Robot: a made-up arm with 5 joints.
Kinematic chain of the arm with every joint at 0, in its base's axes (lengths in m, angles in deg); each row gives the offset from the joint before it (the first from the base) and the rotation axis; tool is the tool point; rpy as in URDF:
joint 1: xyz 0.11 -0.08 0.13 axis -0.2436 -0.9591 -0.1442
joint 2: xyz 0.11 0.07 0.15 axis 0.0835 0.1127 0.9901
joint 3: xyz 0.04 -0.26 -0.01 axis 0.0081 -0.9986 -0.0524
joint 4: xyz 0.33 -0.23 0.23 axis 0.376 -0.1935 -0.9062
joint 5: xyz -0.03 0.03 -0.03 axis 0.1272 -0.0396 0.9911
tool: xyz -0.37 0 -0.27 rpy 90 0 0
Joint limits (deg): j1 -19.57..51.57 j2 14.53..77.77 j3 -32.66..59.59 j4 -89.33..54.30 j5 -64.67..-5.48
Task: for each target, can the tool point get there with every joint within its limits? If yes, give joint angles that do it. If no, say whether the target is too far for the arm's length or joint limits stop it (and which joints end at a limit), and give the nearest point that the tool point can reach.
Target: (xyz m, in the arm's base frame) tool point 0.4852 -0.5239 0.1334
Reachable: yes | joints -0.74 27.95 42.21 -51.75 -55.25
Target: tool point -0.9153 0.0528 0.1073
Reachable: no: joint limits stop it (at a limit: joint 1, joint 2, joint 3, joint 4) | nearest point -0.0192 0.2834 0.5779 | short by 1.038 m
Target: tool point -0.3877 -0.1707 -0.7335
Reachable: no: joint limits stop it (at a limit: joint 1, joint 2, joint 3, joint 5) | nearest point 0.3180 -0.1437 0.0697 | short by 1.070 m
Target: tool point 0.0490 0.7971 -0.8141
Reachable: no: joint limits stop it (at a limit: joint 1, joint 3, joint 4, joint 5) | nearest point 0.2972 0.4840 -0.0064 | short by 0.901 m
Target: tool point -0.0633 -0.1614 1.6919
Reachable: no: too far | nearest point 0.4522 -0.4331 1.1511 | short by 0.795 m
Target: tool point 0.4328 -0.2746 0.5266
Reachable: yes | joints 41.69 64.82 -20.34 -16.20 -20.07
